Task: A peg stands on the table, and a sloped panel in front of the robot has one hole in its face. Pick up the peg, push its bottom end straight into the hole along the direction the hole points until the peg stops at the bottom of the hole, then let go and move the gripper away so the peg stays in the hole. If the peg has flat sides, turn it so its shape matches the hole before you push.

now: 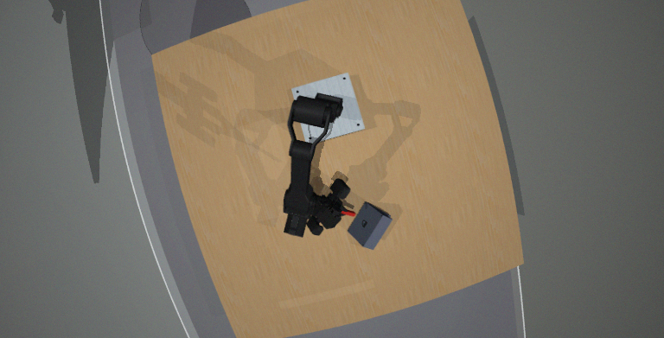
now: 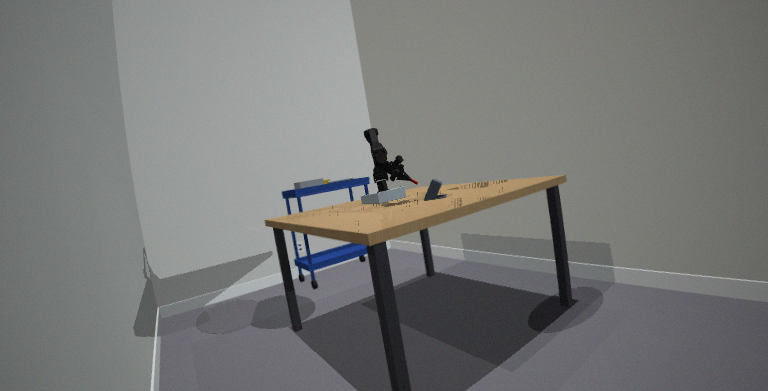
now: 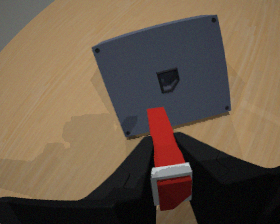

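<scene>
Right now the sloped panel is 90 mm ahead of my gripper tip, 70 mm to the left of it and 70 mm below it. Round my gripper tip: red peg 10 mm behind, 10 mm to the right, 10 mm above.
</scene>
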